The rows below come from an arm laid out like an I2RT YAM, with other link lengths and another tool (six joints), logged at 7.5 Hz.
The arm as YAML. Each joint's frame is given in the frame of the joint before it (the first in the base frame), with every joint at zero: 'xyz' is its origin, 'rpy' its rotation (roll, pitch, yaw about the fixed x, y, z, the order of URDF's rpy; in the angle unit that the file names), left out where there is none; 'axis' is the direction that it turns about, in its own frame. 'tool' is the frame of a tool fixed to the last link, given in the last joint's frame.
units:
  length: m
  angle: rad
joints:
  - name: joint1
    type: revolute
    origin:
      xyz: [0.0, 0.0, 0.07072]
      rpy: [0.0, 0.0, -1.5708]
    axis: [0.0, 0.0, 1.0]
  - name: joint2
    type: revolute
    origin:
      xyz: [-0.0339, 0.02, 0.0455]
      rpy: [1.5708, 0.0, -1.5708]
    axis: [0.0, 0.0, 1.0]
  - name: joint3
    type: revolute
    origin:
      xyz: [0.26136, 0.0, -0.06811]
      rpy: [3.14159, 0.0, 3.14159]
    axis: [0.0, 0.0, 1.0]
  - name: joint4
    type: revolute
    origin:
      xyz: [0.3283, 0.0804, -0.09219]
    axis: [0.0, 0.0, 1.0]
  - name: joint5
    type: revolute
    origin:
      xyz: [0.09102, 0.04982, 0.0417]
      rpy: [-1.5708, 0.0, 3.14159]
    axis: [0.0, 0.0, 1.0]
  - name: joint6
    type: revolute
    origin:
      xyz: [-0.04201, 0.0, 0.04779]
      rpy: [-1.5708, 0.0, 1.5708]
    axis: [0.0, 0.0, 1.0]
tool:
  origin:
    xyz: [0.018, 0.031, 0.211]
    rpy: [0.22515, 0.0, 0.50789]
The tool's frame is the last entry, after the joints.
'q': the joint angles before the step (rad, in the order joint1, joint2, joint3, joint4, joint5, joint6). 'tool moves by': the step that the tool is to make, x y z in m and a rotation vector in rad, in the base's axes. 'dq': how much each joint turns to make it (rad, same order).
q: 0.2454 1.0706 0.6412 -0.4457 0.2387 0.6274
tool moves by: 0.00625 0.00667 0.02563 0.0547 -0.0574 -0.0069
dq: 0.0000 -0.0433 0.0069 0.0116 -0.0246 0.0320
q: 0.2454 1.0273 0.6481 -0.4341 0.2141 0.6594
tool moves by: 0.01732 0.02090 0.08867 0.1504 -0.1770 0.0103
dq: -0.0003 -0.0994 0.0516 0.0448 -0.0754 0.0717
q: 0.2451 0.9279 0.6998 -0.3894 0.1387 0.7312
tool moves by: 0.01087 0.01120 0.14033 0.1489 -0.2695 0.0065
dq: 0.0006 -0.0813 0.1042 0.1043 -0.0411 0.0678
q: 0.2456 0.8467 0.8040 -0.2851 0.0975 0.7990
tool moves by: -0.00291 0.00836 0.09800 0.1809 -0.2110 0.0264
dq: -0.0007 -0.0263 0.0404 0.1739 -0.0520 0.1160
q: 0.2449 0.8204 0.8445 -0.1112 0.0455 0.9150
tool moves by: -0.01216 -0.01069 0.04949 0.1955 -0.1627 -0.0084
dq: -0.0002 -0.0446 -0.0681 0.2215 0.0100 0.1501
